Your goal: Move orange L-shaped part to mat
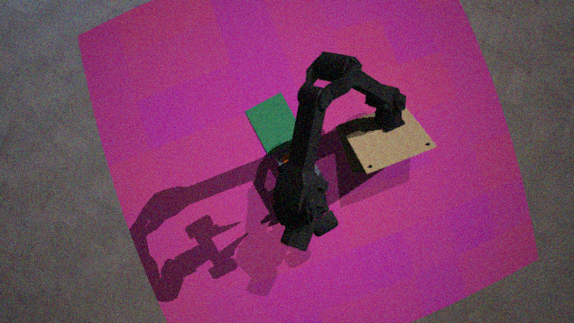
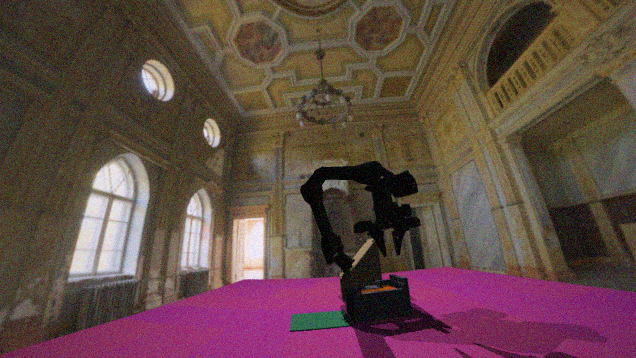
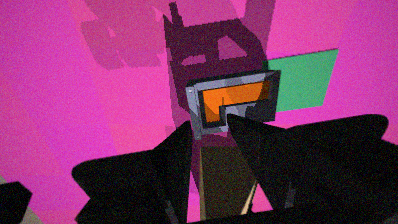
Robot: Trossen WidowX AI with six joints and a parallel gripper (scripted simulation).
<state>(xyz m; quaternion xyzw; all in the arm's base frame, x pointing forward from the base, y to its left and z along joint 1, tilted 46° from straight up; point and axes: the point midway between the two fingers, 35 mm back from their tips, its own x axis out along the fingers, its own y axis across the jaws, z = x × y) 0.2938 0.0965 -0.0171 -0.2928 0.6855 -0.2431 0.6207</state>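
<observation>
The orange l-shaped part lies 10 cm below my gripper tip, 4 cm to the right of it and 1 cm behind it. Also, from my gripper tip: green mat (21 cm to the right, 16 cm below).
</observation>
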